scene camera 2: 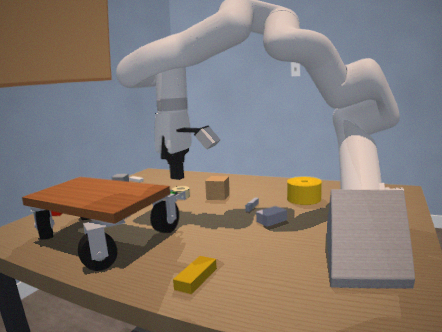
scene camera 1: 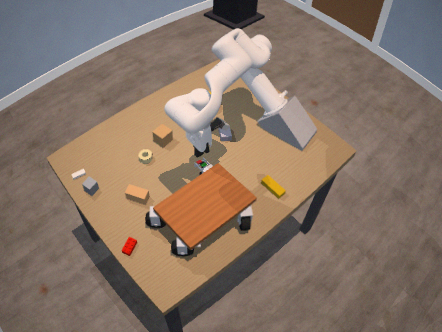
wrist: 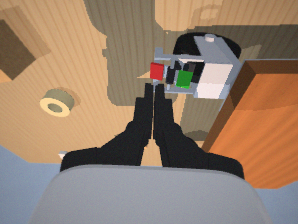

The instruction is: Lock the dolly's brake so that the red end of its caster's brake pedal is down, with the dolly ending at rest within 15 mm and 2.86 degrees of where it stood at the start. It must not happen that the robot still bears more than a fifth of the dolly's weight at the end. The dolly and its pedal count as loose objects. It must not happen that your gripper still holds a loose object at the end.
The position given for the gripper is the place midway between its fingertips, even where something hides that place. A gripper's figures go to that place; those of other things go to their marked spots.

Scene:
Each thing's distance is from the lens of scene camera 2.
gripper (scene camera 2: 177, 178): 0.93 m
yellow cylinder (scene camera 2: 301, 190): 1.06 m

